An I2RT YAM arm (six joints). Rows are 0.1 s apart.
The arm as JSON. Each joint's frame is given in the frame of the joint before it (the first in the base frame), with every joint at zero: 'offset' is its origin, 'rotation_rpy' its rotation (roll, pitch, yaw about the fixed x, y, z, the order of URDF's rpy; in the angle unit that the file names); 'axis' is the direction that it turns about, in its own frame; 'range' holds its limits. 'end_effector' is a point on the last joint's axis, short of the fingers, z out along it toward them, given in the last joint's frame.
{
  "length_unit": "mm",
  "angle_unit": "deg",
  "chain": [
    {
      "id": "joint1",
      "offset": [
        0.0,
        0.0,
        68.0
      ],
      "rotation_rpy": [
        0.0,
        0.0,
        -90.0
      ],
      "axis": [
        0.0,
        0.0,
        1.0
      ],
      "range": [
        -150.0,
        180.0
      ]
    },
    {
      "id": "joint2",
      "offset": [
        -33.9,
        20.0,
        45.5
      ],
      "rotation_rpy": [
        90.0,
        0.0,
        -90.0
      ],
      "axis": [
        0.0,
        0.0,
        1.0
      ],
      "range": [
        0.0,
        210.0
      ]
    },
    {
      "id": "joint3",
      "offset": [
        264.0,
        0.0,
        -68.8
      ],
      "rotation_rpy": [
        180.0,
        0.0,
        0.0
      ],
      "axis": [
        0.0,
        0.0,
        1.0
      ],
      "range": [
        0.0,
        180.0
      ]
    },
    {
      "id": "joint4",
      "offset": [
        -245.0,
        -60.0,
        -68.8
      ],
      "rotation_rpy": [
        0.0,
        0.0,
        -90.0
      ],
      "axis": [
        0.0,
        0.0,
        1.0
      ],
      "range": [
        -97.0,
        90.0
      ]
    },
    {
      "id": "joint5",
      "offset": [
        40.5,
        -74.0,
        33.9
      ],
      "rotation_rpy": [
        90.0,
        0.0,
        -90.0
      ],
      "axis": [
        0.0,
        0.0,
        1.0
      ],
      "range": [
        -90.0,
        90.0
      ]
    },
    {
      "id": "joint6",
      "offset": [
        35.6,
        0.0,
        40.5
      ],
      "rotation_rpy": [
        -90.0,
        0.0,
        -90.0
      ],
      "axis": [
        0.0,
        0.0,
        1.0
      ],
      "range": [
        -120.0,
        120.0
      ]
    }
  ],
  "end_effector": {
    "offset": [
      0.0,
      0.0,
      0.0
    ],
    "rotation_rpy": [
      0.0,
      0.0,
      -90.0
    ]
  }
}
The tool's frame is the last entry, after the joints.
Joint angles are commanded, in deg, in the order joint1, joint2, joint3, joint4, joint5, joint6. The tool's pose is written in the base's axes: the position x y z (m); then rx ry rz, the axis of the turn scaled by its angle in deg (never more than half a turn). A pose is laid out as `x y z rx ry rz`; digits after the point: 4 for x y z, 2 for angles.
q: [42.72, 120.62, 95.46, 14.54, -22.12, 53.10]
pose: 0.3633 0.3537 0.2711 -8.12 115.47 85.34
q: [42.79, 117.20, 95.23, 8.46, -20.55, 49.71]
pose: 0.3545 0.3452 0.2872 -9.57 117.17 80.85
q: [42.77, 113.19, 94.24, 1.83, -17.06, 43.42]
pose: 0.3441 0.3325 0.3016 -12.42 118.29 72.58
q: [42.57, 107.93, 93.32, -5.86, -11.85, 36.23]
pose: 0.3305 0.3135 0.3229 -15.18 118.64 62.13
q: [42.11, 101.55, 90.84, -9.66, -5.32, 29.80]
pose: 0.3148 0.2890 0.3475 -16.27 115.67 52.06
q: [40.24, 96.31, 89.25, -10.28, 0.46, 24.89]
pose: 0.3087 0.2609 0.3727 -14.58 110.62 43.79
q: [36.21, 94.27, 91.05, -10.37, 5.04, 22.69]
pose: 0.3198 0.2303 0.3972 -8.85 105.94 37.04
